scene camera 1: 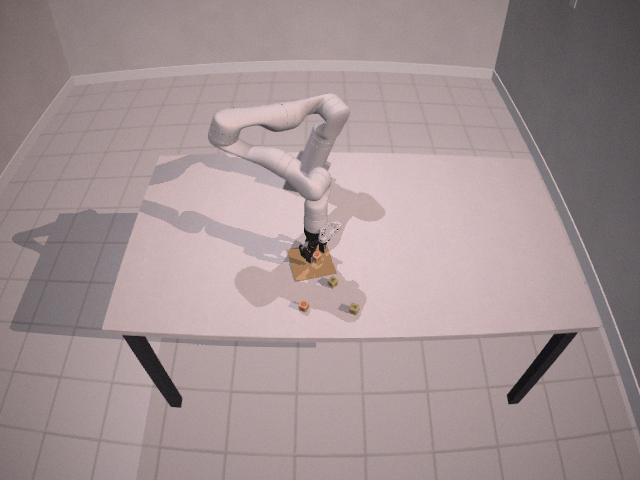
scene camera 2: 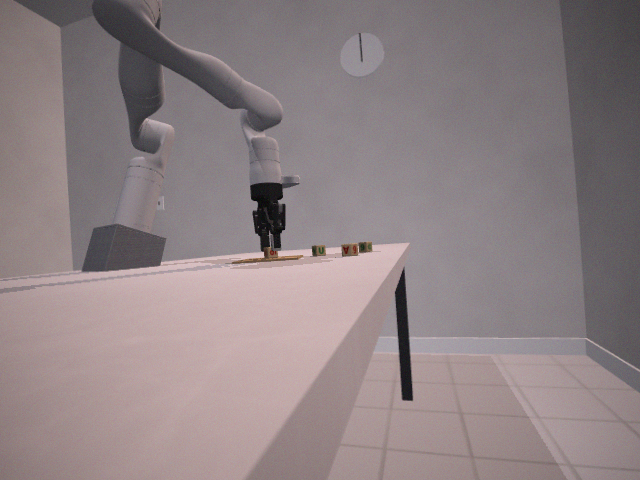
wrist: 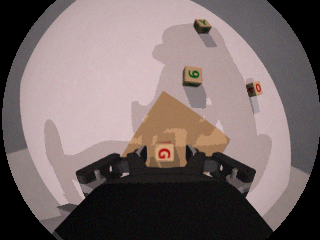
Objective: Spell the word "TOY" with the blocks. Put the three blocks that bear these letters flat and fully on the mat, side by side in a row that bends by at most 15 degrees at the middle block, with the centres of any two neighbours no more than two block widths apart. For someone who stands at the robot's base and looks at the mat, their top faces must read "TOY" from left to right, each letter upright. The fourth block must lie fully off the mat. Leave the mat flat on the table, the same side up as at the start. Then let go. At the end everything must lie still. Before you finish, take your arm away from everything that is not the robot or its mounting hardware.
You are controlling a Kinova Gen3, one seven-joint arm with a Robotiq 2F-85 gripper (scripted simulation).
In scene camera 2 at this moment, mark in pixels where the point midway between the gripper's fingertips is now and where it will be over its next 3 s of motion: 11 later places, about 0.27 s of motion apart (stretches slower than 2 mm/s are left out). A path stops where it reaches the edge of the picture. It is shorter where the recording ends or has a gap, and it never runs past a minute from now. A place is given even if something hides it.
The gripper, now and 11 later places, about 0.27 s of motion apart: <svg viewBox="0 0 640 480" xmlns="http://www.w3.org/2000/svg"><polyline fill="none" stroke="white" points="270,251 270,254 270,255 271,257 271,255 269,246 268,230 268,217 268,215 268,219 269,228 269,232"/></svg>
